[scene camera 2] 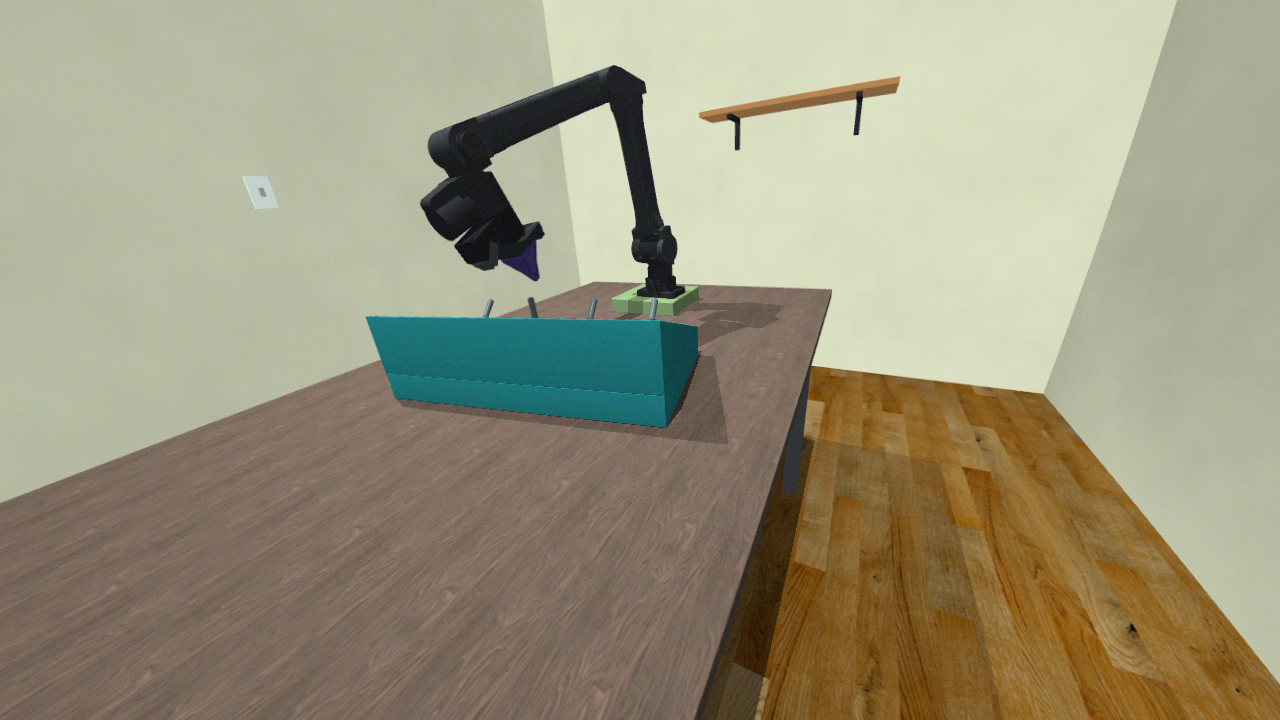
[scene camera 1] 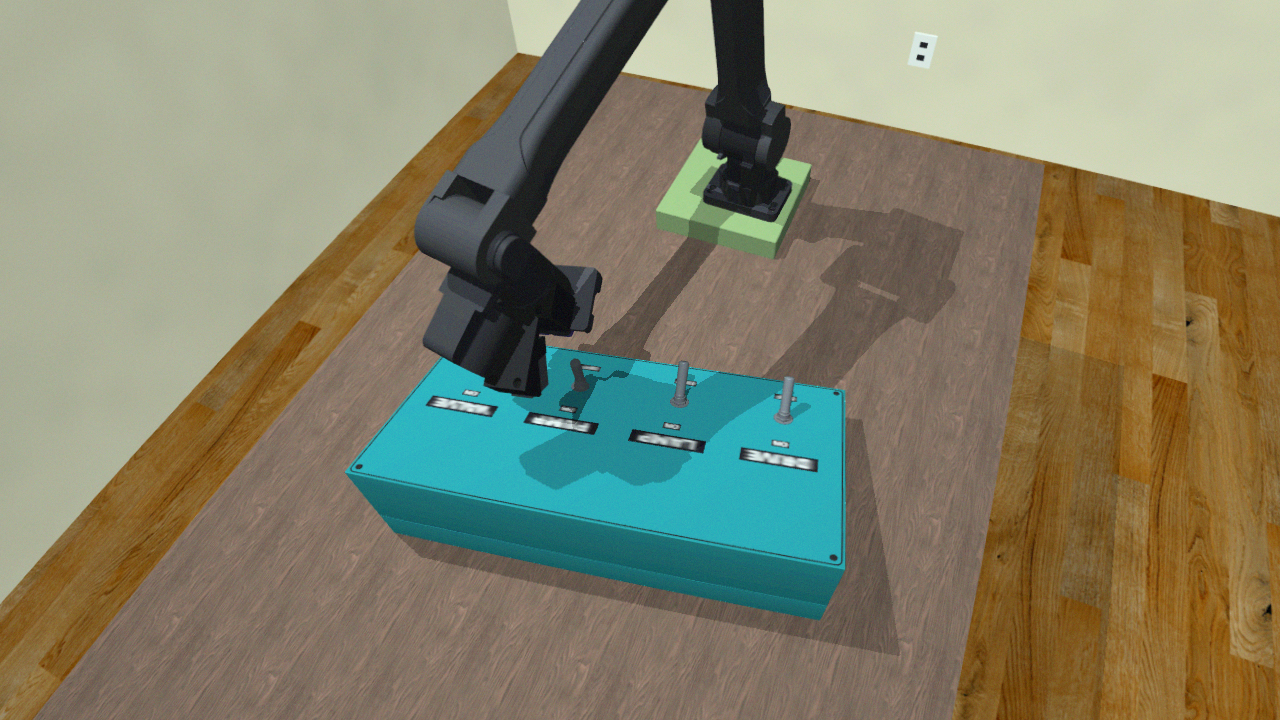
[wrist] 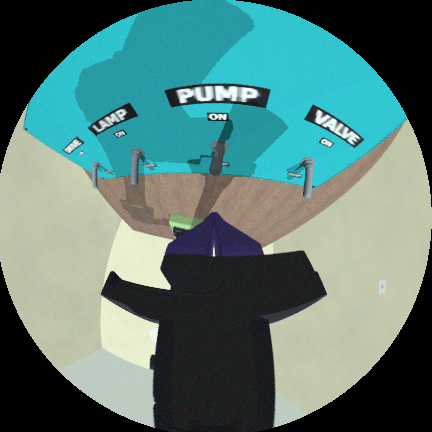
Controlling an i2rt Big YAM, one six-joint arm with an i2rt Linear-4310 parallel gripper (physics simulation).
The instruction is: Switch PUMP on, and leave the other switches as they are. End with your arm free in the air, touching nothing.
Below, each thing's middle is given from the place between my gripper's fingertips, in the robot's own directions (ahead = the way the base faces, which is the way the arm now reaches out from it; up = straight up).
I see the teal switch box (scene camera 1: 718,495) 90 mm below my hand, 80 mm to the left of it and 80 mm ahead of it.
